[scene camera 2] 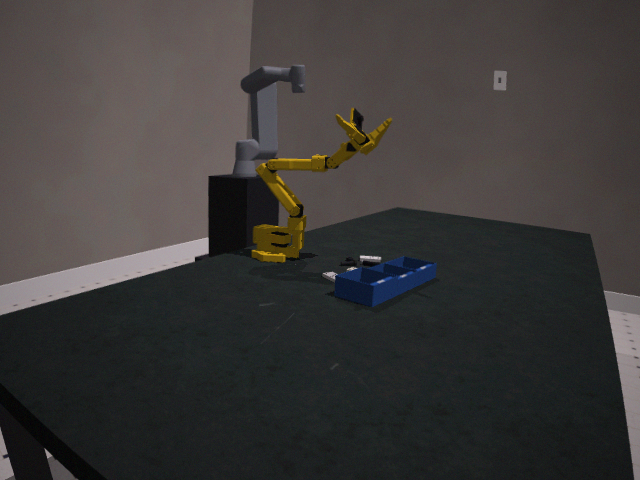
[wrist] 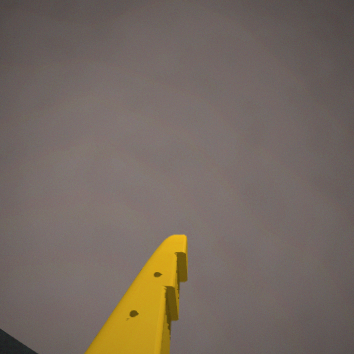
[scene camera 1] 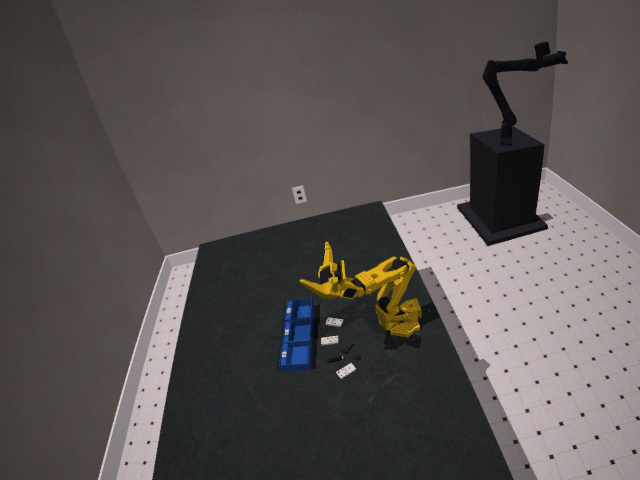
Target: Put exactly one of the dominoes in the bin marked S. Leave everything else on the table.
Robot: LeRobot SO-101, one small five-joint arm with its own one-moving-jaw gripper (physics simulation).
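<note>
Three white dominoes lie on the table beside the blue bin: one domino near its far end in scene camera 1, a second domino by its middle, and a third domino by its near end, turned at an angle. The blue three-compartment bin has small white labels, too small to read. My gripper is open and empty, raised high above the table and tilted upward. In the wrist view one notched jaw shows against the wall; no domino or bin shows there.
A dark cylinder, a small dark bolt-like piece and a small dark round piece lie between the second and third dominoes. Another arm stands on a black pedestal beyond the table.
</note>
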